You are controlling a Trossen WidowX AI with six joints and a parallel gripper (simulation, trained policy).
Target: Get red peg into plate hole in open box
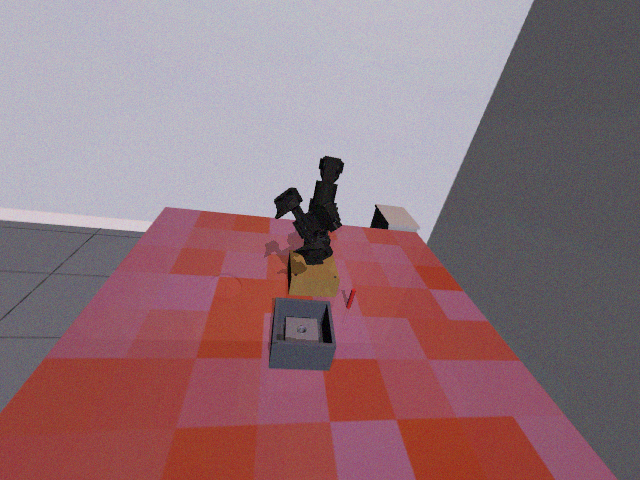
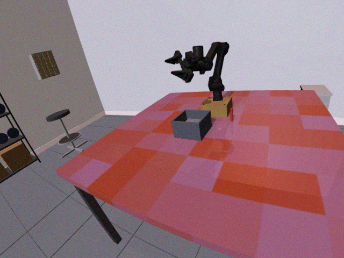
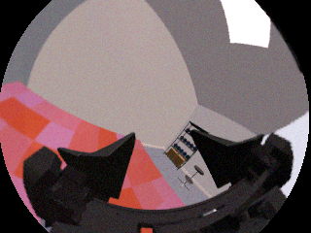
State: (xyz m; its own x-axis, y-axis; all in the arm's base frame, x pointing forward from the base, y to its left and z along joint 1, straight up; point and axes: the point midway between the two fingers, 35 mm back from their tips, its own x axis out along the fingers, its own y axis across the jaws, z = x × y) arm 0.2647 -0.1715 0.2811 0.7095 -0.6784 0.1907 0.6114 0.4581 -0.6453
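My gripper tip is now 11 cm past the red peg, 28 cm to the right of it and 32 cm above it. Round my gripper tip: grey box 1 cm ahead, 8 cm to the left, 34 cm below; then grey plate 1 cm ahead, 8 cm to the left, 32 cm below.
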